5 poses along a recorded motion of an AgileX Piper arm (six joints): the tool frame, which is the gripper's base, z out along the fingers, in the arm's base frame.
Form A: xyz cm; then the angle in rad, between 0 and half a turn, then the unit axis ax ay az.
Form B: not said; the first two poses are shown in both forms.
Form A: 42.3 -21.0 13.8 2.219 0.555 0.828 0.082
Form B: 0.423 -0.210 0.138 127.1 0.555 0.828 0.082
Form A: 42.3 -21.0 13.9 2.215 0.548 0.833 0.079
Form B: 0.423 -0.210 0.139 126.9 0.548 0.833 0.079
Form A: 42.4 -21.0 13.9 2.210 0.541 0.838 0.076
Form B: 0.424 -0.210 0.139 126.6 0.541 0.838 0.076
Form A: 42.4 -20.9 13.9 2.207 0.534 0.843 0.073
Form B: 0.424 -0.209 0.139 126.5 0.534 0.843 0.073
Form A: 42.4 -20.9 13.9 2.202 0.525 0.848 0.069
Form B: 0.424 -0.209 0.139 126.2 0.525 0.848 0.069
